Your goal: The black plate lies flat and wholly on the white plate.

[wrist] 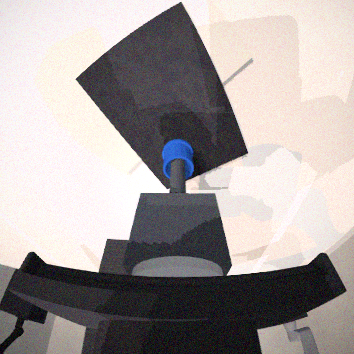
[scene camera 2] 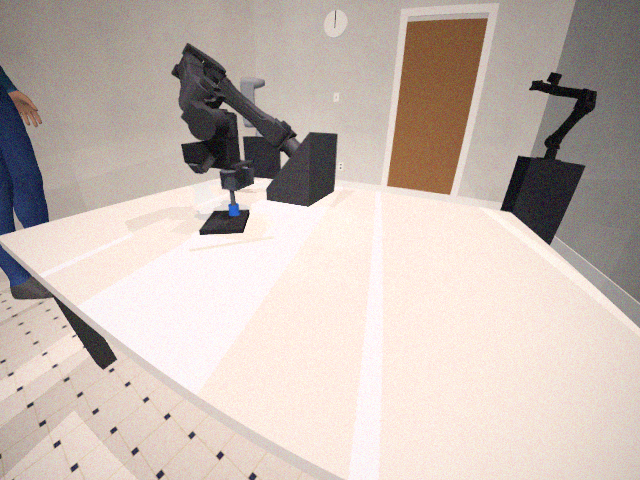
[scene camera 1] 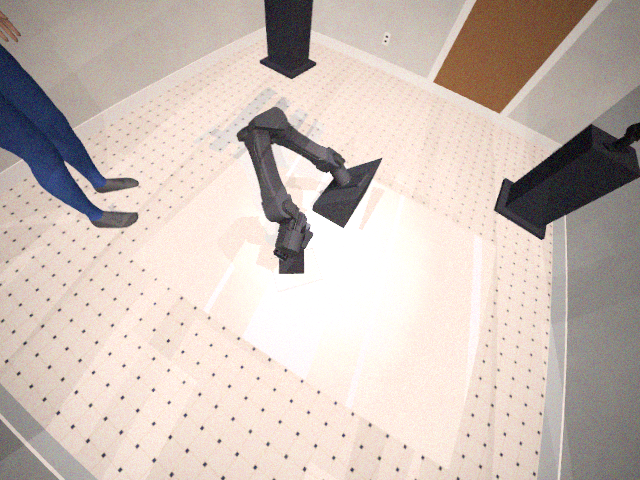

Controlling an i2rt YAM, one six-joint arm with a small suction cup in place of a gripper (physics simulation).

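Seen in the pictures: hand, its tool point: (wrist: 177,148) (scene camera 2: 235,217); arm's base, origin of its link: (scene camera 2: 302,159) (scene camera 1: 346,183).
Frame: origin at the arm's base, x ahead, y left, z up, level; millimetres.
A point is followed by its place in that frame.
Observation:
The black plate (scene camera 1: 291,264) {x 376, y 18, z -114 mm} (scene camera 2: 225,223) {x 371, y 18, z -114 mm} (wrist: 165,80) {x 375, y 4, z -114 mm} is square-cornered and looks about level. My gripper's blue suction cup (scene camera 2: 233,210) (wrist: 178,157) is on its top near the back edge and holds it. The wrist hides the cup in scene camera 1. The white plate (scene camera 1: 300,282) {x 408, y 86, z -125 mm} (scene camera 2: 232,240) {x 411, y 85, z -125 mm} is pale against the bright table and partly hidden. The black plate is above it, apparently with a gap, and turned a little relative to it. In the wrist view the black plate crosses the line of the white plate's edge. The gap's height is hard to tell.
The arm's dark wedge base (scene camera 1: 345,198) {x 101, y 48, z 43 mm} (scene camera 2: 309,173) {x 103, y 89, z -27 mm} stands on the pale table (scene camera 1: 413,335) {x 318, y 535, z -132 mm} (scene camera 2: 465,335) {x 447, y 517, z -131 mm}, behind the plates. Another arm stands on a dark pedestal (scene camera 1: 563,175) (scene camera 2: 540,198) beyond the table. A person's legs (scene camera 1: 49,134) (scene camera 2: 20,180) show at the left.

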